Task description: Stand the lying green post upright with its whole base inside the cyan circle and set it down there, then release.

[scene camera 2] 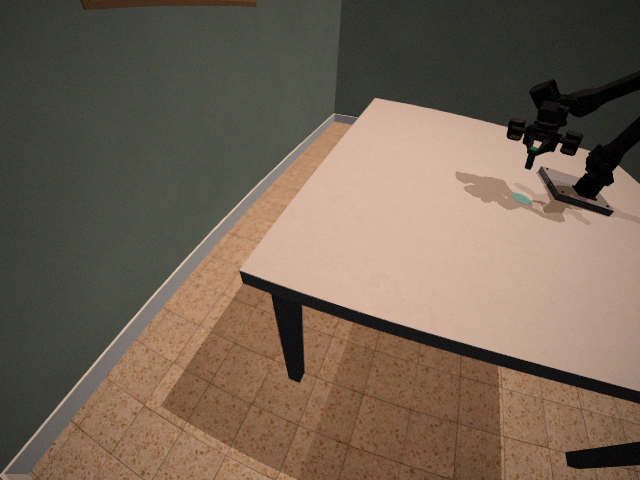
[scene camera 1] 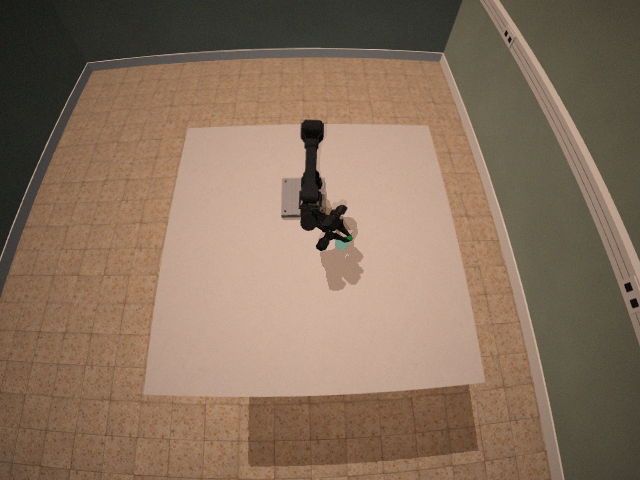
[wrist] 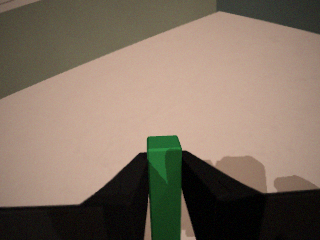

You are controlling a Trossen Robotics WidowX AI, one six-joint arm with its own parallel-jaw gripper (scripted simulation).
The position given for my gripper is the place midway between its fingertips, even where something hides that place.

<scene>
I see my gripper (scene camera 2: 532, 153).
My gripper also shows in scene camera 1 (scene camera 1: 350, 239) and in the wrist view (wrist: 163, 159).
</scene>
